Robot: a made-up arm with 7 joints. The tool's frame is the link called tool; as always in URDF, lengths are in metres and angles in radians. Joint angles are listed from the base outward. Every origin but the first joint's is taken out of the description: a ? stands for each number. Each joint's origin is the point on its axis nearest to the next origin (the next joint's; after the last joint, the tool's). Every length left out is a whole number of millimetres.
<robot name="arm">
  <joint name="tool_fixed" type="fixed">
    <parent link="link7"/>
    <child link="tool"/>
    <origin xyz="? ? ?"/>
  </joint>
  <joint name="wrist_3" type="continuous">
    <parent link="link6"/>
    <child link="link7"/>
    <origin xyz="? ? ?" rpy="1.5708 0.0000 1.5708"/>
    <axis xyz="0 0 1"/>
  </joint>
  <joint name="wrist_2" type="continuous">
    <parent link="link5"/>
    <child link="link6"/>
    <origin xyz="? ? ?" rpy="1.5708 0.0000 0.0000"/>
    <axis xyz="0 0 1"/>
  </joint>
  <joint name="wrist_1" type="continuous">
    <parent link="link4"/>
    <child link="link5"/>
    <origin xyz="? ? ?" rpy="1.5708 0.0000 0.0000"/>
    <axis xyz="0 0 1"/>
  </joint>
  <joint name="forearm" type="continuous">
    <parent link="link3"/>
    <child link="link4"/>
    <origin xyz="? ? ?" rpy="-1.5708 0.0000 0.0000"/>
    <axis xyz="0 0 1"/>
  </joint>
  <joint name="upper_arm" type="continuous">
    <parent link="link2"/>
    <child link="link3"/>
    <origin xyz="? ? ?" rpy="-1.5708 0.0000 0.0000"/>
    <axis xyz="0 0 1"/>
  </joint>
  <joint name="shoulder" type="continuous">
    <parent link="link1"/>
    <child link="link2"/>
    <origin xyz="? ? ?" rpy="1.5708 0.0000 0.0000"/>
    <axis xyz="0 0 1"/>
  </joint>
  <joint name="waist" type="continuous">
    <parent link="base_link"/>
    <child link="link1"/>
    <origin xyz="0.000 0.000 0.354"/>
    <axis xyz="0 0 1"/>
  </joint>
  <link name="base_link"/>
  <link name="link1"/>
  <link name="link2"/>
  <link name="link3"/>
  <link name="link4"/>
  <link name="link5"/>
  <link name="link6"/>
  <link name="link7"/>
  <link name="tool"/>
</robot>
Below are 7 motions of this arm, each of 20 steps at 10 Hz.
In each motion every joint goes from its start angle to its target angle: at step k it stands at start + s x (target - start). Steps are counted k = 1, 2, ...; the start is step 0. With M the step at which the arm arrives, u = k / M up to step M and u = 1 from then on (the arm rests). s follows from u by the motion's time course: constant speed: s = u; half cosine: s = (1 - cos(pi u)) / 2; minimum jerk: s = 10 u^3 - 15 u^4 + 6 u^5.
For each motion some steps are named. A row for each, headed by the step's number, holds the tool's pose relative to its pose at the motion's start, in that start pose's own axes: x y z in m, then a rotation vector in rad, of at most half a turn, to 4 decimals.
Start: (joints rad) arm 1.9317 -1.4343 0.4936 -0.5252 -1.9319 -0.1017 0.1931
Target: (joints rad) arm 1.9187 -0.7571 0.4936 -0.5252 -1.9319 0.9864 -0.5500
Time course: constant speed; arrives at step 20
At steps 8, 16, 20:
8: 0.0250 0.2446 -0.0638 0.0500 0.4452 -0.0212
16: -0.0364 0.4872 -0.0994 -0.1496 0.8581 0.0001
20: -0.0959 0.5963 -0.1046 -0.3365 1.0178 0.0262

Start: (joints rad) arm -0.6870 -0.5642 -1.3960 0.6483 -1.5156 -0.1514 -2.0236
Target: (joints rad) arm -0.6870 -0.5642 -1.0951 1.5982 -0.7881 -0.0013 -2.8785
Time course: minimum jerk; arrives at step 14
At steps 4, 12, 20:
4: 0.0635 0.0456 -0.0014 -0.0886 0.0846 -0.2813
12: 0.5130 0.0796 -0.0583 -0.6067 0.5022 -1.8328
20: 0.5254 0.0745 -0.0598 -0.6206 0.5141 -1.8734

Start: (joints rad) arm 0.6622 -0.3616 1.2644 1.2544 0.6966 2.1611 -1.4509
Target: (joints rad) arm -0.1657 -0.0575 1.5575 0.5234 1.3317 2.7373 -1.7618
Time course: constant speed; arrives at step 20
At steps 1, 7, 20:
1: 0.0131 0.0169 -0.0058 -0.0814 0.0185 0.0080
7: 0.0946 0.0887 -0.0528 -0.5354 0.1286 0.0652
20: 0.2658 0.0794 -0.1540 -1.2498 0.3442 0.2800

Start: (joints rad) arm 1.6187 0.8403 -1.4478 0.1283 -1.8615 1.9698 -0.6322
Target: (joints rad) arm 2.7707 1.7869 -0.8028 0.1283 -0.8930 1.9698 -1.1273
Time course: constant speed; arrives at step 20
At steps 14, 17, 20:
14: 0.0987 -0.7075 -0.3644 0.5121 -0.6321 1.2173
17: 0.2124 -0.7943 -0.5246 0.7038 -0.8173 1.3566
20: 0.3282 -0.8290 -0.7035 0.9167 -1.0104 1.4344

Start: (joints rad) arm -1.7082 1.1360 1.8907 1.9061 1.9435 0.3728 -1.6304
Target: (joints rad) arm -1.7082 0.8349 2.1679 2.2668 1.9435 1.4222 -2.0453
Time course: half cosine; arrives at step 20
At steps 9, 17, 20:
9: -0.0597 -0.0548 -0.0595 -0.3269 -0.0840 -0.0107
17: -0.1092 -0.1502 -0.1387 -0.6575 -0.3670 -0.0814
20: -0.1125 -0.1610 -0.1473 -0.6860 -0.4051 -0.0938

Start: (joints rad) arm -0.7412 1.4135 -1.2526 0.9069 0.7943 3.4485 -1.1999
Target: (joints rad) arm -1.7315 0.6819 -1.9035 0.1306 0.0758 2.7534 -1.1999
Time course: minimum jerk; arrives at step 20
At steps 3, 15, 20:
3: 0.0164 -0.0073 0.0116 0.0065 0.0435 0.0420
15: 0.7457 0.2722 0.0004 -0.2623 1.8685 0.7012
20: 0.7784 0.3519 -0.0793 -0.3965 2.0899 0.6720

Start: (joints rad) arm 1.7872 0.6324 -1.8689 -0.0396 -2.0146 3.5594 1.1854
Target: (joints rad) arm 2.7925 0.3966 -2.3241 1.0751 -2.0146 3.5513 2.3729
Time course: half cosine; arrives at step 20
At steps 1, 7, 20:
1: -0.0033 0.0009 0.0026 0.0039 0.0073 0.0136
7: -0.1206 0.0216 0.1420 0.2422 0.2789 0.5866
20: -0.1258 -0.0808 0.5773 1.4406 0.3544 1.8161

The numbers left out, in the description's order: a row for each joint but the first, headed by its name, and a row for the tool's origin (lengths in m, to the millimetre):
tool: 0.000 0.000 0.000
wrist_3: 0.017 0.126 0.000
wrist_2: 0.000 -0.123 0.000
wrist_1: -0.016 -0.401 0.000
forearm: 0.032 0.068 0.000
upper_arm: 0.000 0.440 0.000
shoulder: 0.000 -0.056 0.000

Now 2 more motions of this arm.
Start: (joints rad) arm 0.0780 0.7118 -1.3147 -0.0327 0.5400 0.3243 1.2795
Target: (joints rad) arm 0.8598 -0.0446 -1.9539 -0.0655 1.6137 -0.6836 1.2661
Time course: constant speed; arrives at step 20
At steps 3, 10, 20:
3: -0.0572 0.0546 0.1501 -0.2198 -0.2370 0.0118
10: -0.3068 0.2088 0.3915 -0.6855 -0.8250 -0.0539
20: -0.7869 0.3794 0.3735 -1.1693 -1.6990 -0.4534

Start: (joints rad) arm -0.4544 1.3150 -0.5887 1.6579 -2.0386 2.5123 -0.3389
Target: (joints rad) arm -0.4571 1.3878 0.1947 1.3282 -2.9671 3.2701 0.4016
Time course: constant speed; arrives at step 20
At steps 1, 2, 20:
1: 0.0147 0.0121 0.0000 -0.0023 0.0658 -0.0196
2: 0.0293 0.0237 -0.0008 -0.0007 0.1302 -0.0394
20: 0.2621 0.1770 -0.1132 0.5662 0.7697 -0.4082

